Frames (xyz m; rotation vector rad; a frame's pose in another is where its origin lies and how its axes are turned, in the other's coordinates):
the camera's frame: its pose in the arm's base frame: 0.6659 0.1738 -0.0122 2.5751 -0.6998 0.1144
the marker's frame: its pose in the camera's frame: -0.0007 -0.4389 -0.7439 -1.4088 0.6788 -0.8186
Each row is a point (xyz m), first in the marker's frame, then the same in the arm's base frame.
Working: the marker's frame: its pose in the arm's base frame: 0.9138 0.8493 0.4655 1.1314 0.4639 0.1372

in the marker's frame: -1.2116 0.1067 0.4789
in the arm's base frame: 0.0432 0.0863 1.0726
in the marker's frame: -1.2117 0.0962 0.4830
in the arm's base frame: 0.0436 0.0783 1.0647
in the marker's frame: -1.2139 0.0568 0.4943
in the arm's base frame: 0.0414 0.0512 1.0339
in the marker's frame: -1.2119 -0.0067 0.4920
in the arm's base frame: 0.0342 0.0266 0.9757
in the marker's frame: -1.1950 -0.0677 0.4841
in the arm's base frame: 0.0384 0.0127 0.9136
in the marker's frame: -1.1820 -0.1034 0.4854
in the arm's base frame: 0.0461 0.0007 0.8784
